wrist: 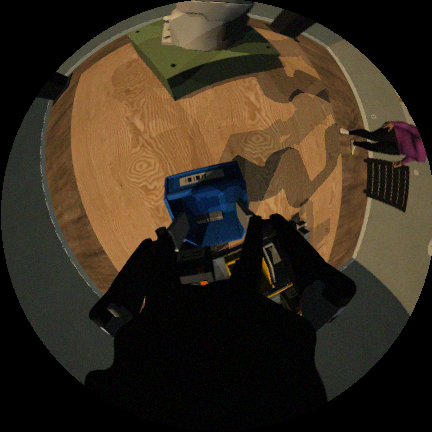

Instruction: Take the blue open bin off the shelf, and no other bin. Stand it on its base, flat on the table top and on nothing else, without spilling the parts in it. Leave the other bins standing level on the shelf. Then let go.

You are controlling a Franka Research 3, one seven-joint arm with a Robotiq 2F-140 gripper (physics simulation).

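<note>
The blue open bin (pixel 205 194) is in the middle of the wrist view, its face with a white barcode label towards the robot base. A grey part (pixel 216 215) shows inside it. My gripper (pixel 211 214) has one grey finger pad at each side of the bin, against its side walls, and holds it. The fingers stand wide apart with the bin's width. The pads cover parts of the side walls. Whether the bin is level is hard to tell from here, and its underside is hidden. The wooden table top (pixel 110 150) shows beyond it.
Other bins with yellow, grey and orange parts (pixel 204 283) lie below the blue bin in the view, partly hidden by my fingers. The green robot base (pixel 160 55) is at the top. A person in purple (pixel 409 142) and a slatted black object (pixel 387 184) are at the right.
</note>
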